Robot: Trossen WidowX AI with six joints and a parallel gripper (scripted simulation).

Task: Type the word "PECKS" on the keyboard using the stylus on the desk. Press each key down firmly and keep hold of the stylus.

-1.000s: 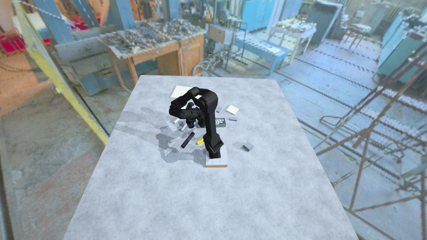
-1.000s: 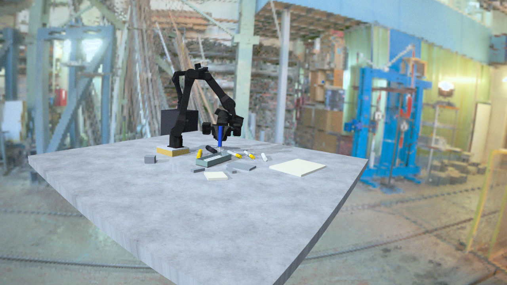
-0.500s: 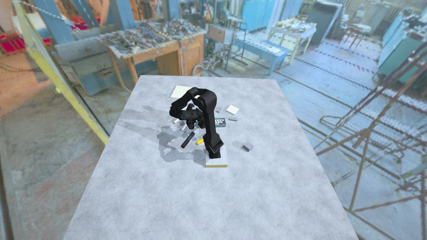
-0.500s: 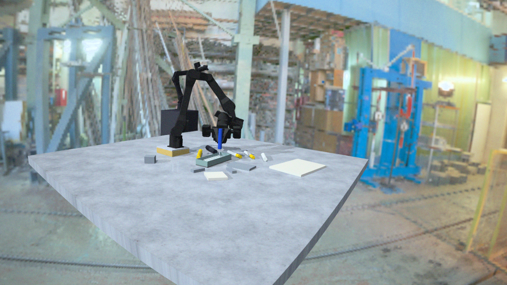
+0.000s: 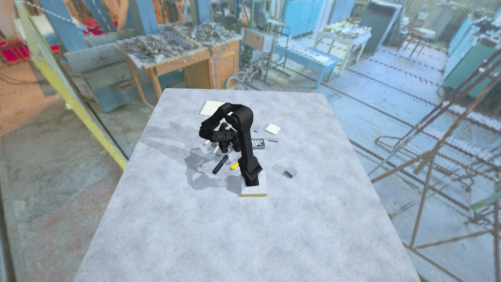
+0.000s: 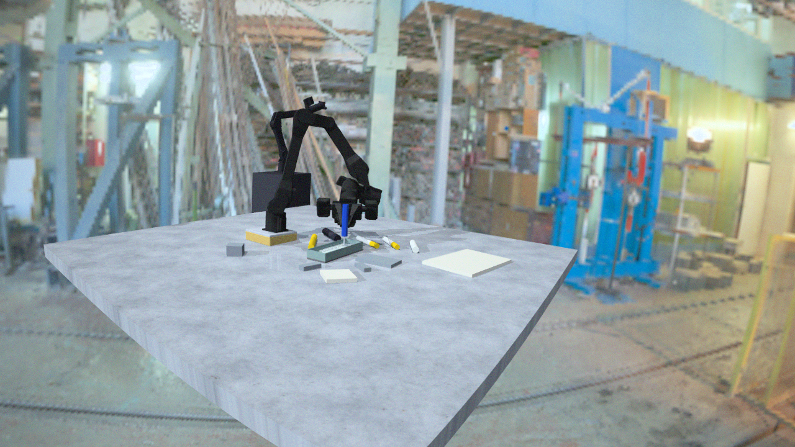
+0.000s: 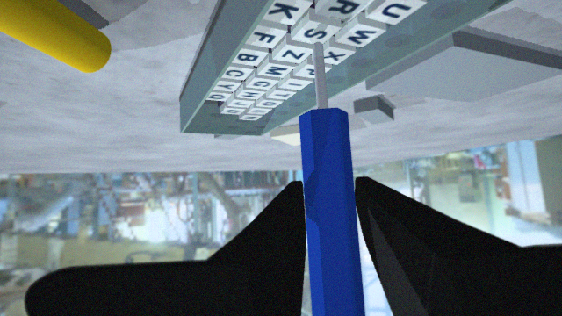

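My gripper tip is 12 cm past the yellow marker, 7 cm above it and 1 cm to the right of it. Also, from my gripper tip: grey slab (13 cm ahead, 7 cm below, 3 cm to the right); grey stylus tip (5 cm below); blue stylus (1 cm below).
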